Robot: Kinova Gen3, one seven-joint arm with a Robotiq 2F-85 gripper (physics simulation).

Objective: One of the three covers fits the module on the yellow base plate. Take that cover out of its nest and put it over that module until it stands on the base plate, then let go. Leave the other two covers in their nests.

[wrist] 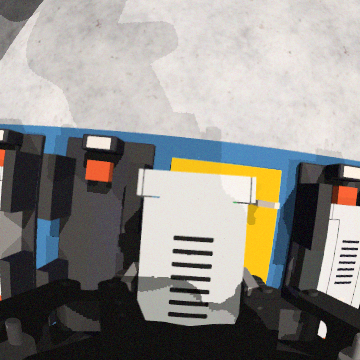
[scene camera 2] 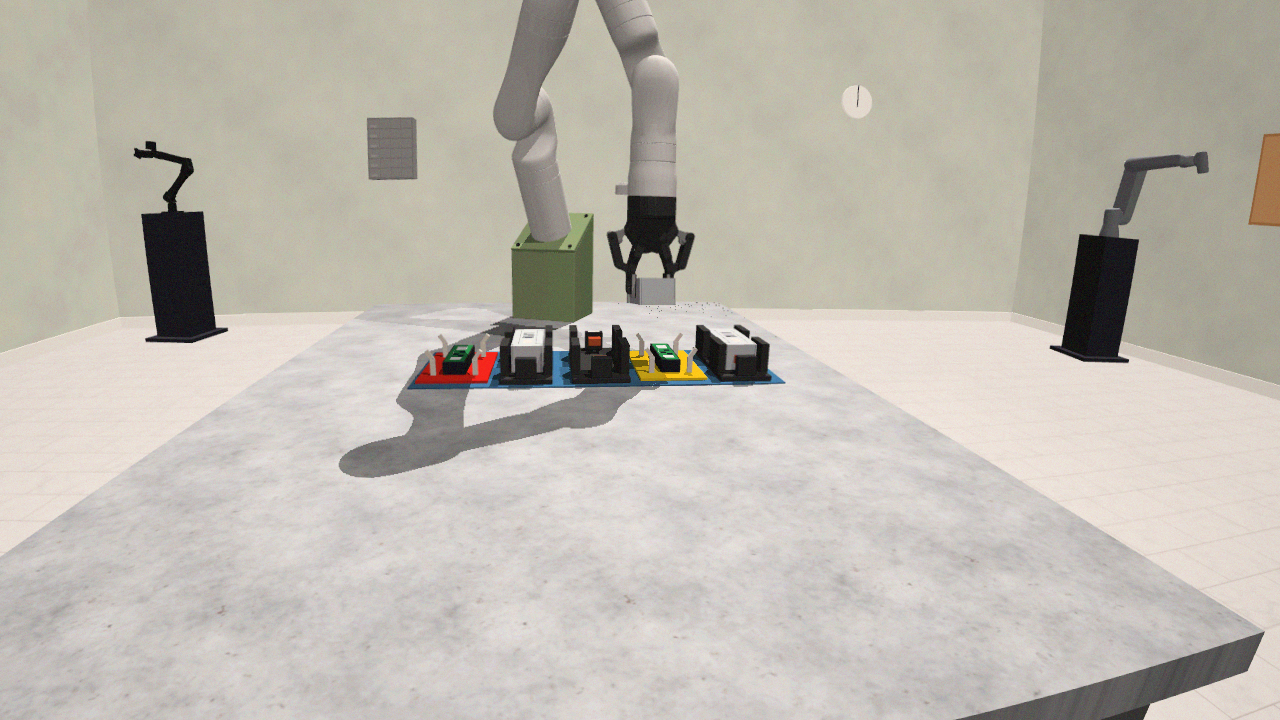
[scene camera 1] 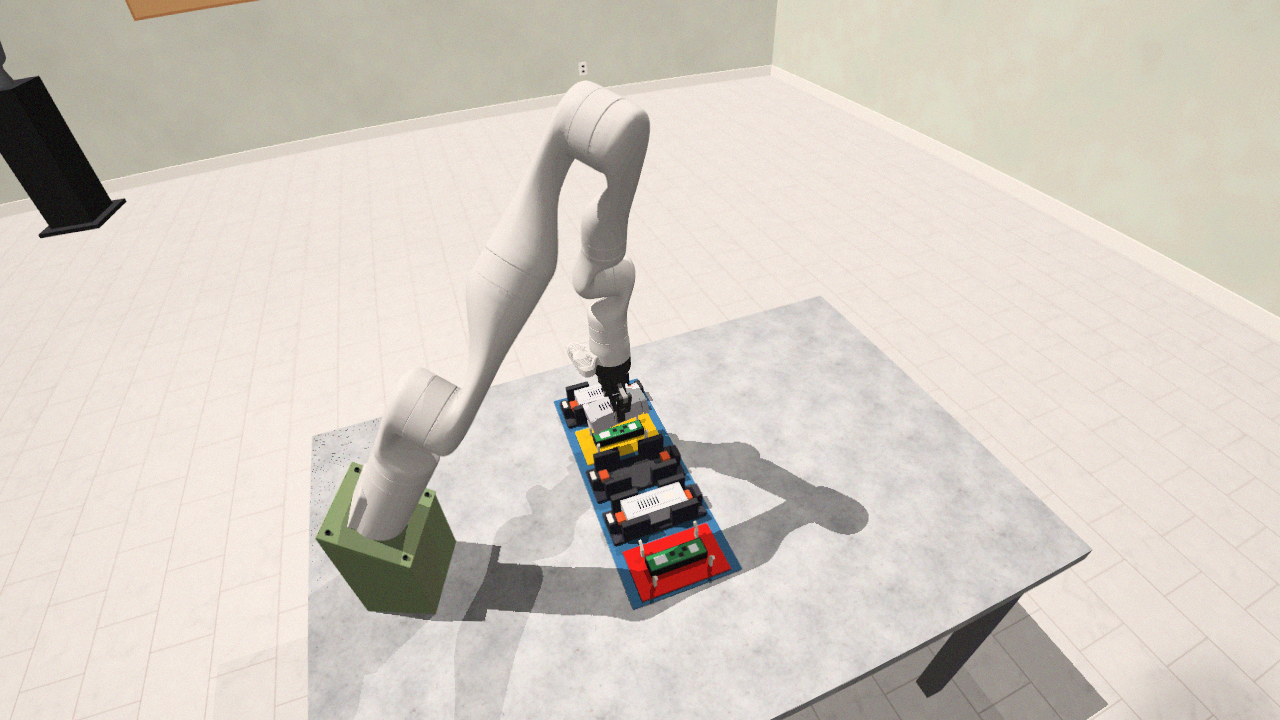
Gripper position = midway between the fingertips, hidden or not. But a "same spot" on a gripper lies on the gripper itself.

my gripper: wrist; scene camera 2 649,297; scene camera 1
same spot on my gripper: [scene camera 1: 605,385] = [wrist: 132,330]
